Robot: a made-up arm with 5 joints. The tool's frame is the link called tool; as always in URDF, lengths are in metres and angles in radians. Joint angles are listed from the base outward.
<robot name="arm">
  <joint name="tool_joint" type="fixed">
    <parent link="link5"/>
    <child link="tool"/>
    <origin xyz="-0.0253 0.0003 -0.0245" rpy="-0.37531 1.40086 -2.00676"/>
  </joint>
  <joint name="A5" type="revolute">
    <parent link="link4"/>
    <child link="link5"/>
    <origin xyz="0.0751 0.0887 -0.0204" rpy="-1.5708 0 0"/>
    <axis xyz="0 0 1"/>
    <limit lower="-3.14" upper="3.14"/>
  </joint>
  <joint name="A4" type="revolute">
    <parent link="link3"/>
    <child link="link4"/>
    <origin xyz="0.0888 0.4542 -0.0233"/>
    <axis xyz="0 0 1"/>
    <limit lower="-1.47" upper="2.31"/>
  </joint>
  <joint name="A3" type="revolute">
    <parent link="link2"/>
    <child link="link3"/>
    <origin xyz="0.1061 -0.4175 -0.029"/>
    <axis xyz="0 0 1"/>
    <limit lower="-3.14" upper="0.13"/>
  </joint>
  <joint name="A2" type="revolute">
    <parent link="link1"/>
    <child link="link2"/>
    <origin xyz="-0.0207 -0.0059 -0.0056" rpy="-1.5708 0 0"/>
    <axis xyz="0 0 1"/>
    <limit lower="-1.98" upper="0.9"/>
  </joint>
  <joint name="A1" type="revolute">
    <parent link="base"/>
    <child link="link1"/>
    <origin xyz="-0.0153 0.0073 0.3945"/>
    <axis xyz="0 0 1"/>
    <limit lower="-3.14" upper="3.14"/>
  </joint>
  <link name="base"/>
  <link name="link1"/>
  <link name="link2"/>
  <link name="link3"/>
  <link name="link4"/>
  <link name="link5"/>
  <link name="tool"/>
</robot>
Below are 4 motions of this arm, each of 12 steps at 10 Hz.
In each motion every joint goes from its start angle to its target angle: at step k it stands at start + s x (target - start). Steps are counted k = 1, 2, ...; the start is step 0. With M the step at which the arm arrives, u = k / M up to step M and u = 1 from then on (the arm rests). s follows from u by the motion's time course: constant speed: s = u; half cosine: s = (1 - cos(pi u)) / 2; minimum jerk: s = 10 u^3 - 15 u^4 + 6 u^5.
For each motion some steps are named. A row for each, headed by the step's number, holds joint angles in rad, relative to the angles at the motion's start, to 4 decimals.
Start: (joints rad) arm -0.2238 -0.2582 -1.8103 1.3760 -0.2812
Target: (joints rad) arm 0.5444 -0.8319 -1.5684 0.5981 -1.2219
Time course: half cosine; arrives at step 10
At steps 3, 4, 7, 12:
3: 0.1583 -0.1182 0.0499 -0.1603 -0.1939
4: 0.2654 -0.1982 0.0836 -0.2688 -0.3250
7: 0.6099 -0.4555 0.1920 -0.6176 -0.7468
12: 0.7682 -0.5737 0.2419 -0.7779 -0.9407

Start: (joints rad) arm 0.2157 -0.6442 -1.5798 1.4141 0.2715
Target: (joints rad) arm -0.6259 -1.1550 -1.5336 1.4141 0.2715
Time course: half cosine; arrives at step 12
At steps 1, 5, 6, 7, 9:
1: -0.0143 -0.0087 0.0008 0.0000 0.0000
5: -0.3119 -0.1893 0.0171 0.0000 0.0000
6: -0.4208 -0.2554 0.0231 0.0000 0.0000
7: -0.5297 -0.3215 0.0291 0.0000 0.0000
9: -0.7184 -0.4360 0.0394 0.0000 0.0000

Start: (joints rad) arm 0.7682 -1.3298 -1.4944 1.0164 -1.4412
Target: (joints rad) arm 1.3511 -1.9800 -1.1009 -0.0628 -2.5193
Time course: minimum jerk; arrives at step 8
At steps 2, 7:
2: 0.0603 -0.0673 0.0407 -0.1117 -0.1116
7: 0.5735 -0.6398 0.3872 -1.0619 -1.0608

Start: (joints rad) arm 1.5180 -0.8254 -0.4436 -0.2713 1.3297
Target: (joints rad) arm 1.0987 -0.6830 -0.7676 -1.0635 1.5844
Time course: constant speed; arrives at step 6
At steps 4, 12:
4: -0.2795 0.0949 -0.2160 -0.5281 0.1698
12: -0.4193 0.1424 -0.3240 -0.7922 0.2547

